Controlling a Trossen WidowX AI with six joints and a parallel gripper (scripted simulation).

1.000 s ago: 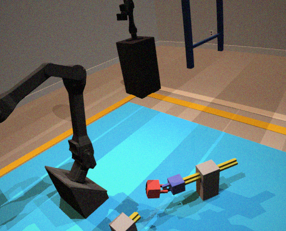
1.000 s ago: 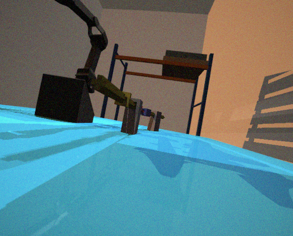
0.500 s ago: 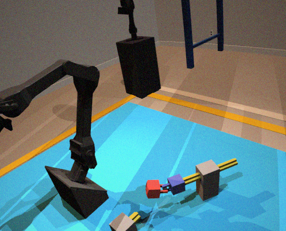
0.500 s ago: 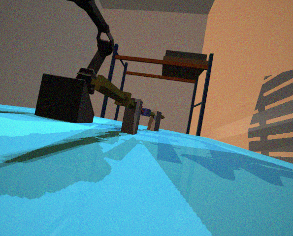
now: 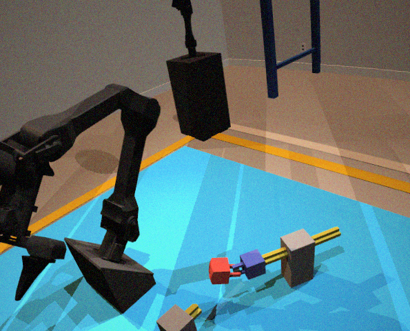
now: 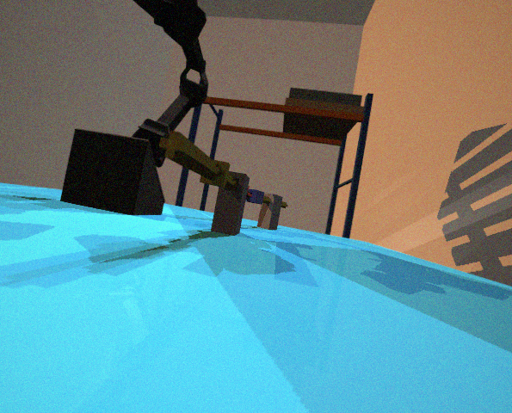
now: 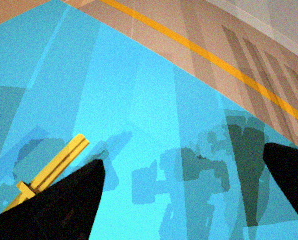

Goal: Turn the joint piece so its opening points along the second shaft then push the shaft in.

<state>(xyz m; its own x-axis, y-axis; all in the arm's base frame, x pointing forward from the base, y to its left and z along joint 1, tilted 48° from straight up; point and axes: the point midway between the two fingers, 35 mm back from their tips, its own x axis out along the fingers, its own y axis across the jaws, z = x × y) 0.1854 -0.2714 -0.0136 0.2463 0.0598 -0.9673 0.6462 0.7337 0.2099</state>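
Now: the red square joint piece 38 cm to the left of my gripper tip, 20 cm below it and 8 cm ahead of it.
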